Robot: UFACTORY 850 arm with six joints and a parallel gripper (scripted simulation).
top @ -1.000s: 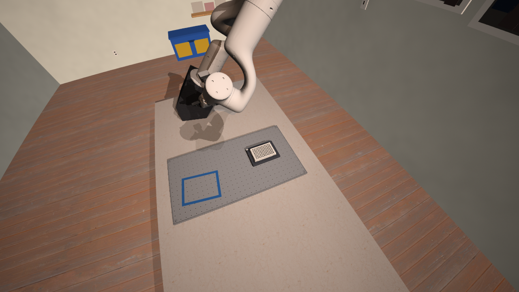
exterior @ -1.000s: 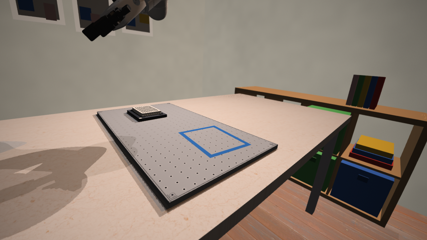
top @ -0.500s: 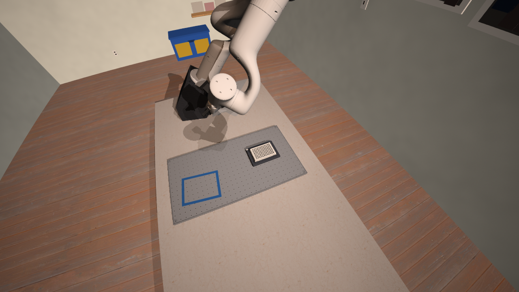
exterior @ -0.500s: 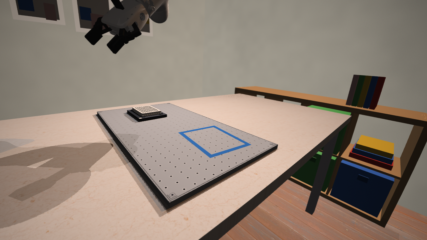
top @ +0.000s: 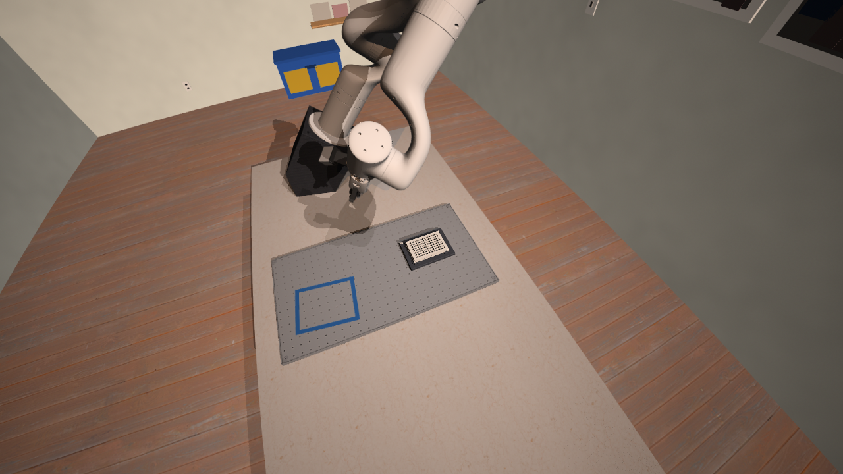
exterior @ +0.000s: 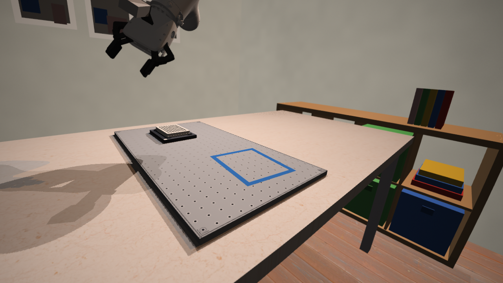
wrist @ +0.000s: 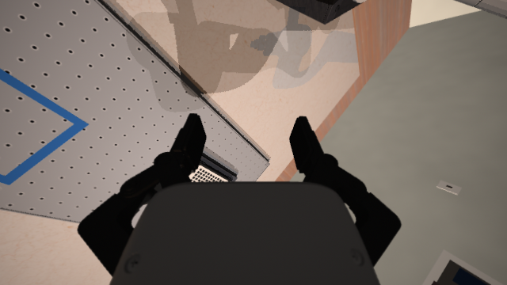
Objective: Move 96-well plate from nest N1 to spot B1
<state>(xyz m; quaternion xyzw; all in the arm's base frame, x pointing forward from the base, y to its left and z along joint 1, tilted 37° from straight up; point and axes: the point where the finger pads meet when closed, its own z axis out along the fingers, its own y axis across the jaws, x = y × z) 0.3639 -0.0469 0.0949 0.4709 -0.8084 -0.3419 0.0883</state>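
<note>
Now: the white 96-well plate 16 cm ahead of my hand, 15 cm to the left of it and 23 cm below it. From my hand the other things lie so: black plate nest N1: 16 cm ahead, 15 cm to the left, 24 cm below.
</note>
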